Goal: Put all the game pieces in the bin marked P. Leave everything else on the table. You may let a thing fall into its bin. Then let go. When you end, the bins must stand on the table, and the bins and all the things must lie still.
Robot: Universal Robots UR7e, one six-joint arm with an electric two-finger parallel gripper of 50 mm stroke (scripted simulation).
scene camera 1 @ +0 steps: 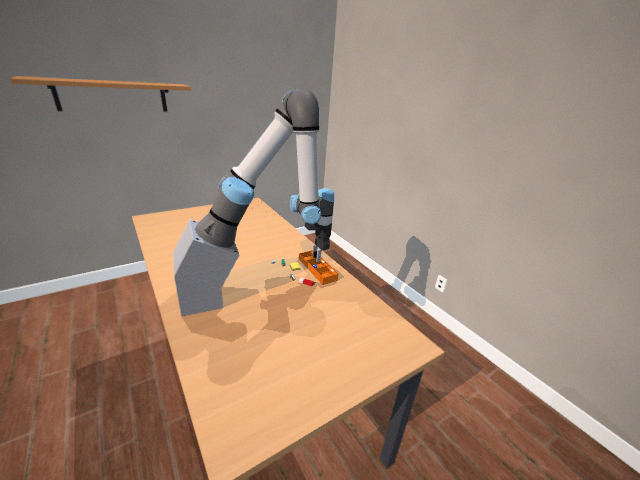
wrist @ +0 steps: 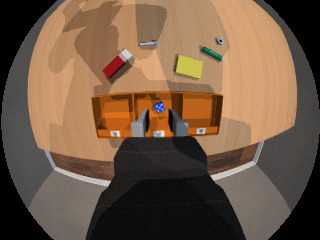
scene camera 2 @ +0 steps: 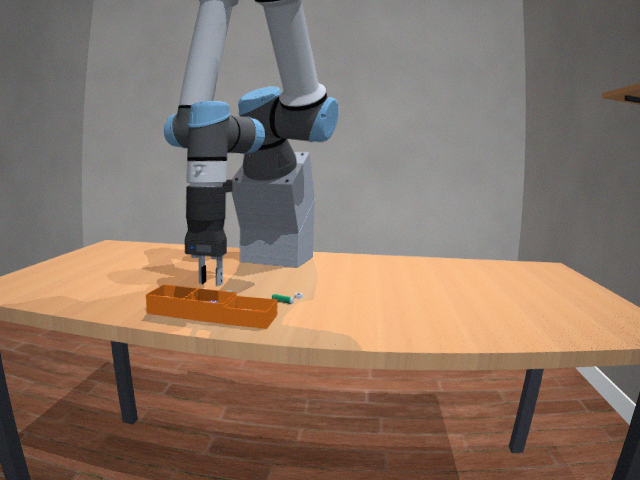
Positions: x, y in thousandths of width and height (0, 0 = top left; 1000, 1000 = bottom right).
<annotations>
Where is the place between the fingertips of the gripper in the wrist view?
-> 495, 485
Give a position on an orange bins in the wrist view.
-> At 358, 477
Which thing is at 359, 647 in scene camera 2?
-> An orange bins.
</annotations>
